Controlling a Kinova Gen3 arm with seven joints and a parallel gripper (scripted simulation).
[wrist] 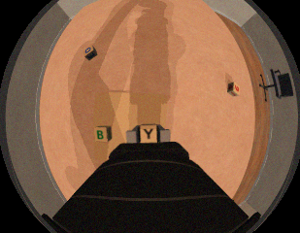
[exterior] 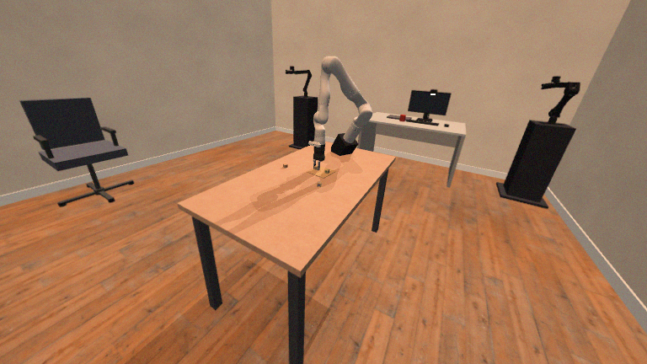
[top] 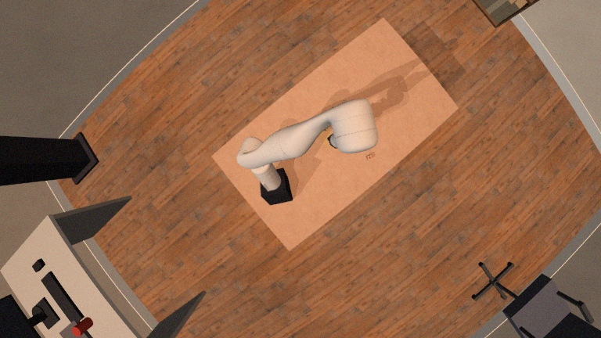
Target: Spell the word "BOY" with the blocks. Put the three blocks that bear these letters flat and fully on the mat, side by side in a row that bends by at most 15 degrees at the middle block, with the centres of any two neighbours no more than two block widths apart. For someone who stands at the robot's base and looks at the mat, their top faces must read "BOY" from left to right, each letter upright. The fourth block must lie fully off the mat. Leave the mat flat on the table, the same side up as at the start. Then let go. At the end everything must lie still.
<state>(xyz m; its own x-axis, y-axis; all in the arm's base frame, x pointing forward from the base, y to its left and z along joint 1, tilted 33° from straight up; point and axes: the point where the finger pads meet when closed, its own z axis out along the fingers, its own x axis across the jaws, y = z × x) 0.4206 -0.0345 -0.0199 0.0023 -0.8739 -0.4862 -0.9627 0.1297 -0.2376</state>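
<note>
Now: the mat 40 mm to the left of my hand and 20 mm below it.
</note>
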